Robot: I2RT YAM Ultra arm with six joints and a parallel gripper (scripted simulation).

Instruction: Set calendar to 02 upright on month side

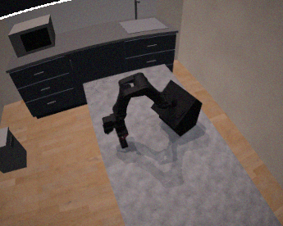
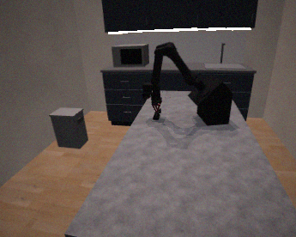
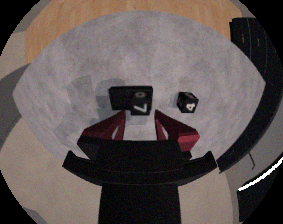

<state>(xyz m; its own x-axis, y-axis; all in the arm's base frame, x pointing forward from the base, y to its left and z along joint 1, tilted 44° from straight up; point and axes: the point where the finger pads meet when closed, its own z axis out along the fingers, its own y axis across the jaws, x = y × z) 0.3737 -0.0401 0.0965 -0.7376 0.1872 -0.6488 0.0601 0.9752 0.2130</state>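
My hand is 50 mm above the dark tray and 20 mm to the right of it. Round my hand: dark calendar cube: 90 mm to the right, 40 mm below, 10 mm behind.
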